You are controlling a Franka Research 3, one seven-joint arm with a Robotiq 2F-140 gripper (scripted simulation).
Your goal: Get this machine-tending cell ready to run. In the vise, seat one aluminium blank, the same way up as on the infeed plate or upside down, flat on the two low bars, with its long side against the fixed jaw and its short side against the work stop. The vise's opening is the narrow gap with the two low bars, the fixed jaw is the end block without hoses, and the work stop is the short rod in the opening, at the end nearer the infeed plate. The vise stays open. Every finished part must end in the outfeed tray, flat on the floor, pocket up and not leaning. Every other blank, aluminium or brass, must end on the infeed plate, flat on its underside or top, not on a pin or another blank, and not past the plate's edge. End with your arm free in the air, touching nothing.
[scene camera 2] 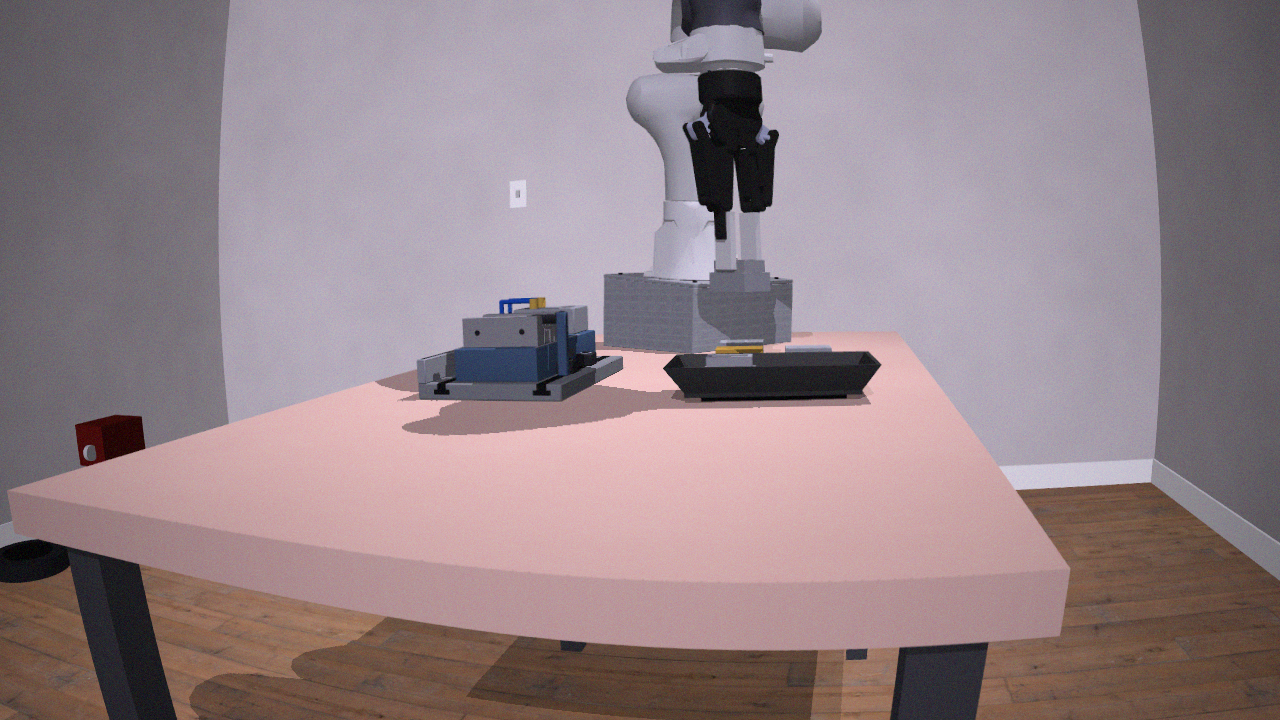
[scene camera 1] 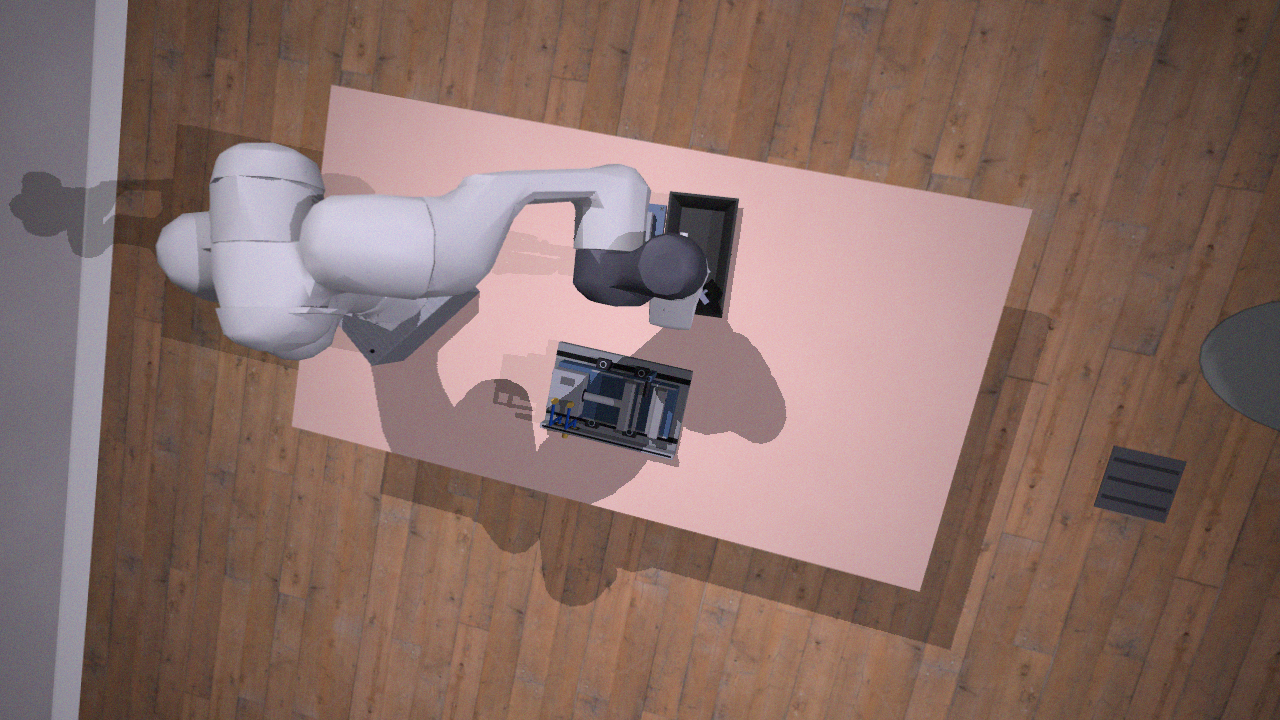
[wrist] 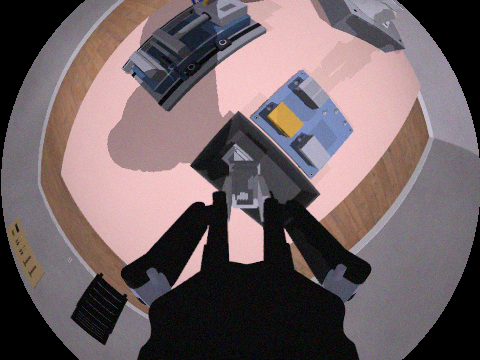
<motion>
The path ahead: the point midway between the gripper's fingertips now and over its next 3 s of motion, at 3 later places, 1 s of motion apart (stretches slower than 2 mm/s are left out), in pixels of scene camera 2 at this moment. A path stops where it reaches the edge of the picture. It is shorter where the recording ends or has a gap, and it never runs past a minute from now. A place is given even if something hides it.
My gripper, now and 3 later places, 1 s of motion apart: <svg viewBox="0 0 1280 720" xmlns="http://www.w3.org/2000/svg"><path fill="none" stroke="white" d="M739 269L802 265L816 264L816 276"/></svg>
</motion>
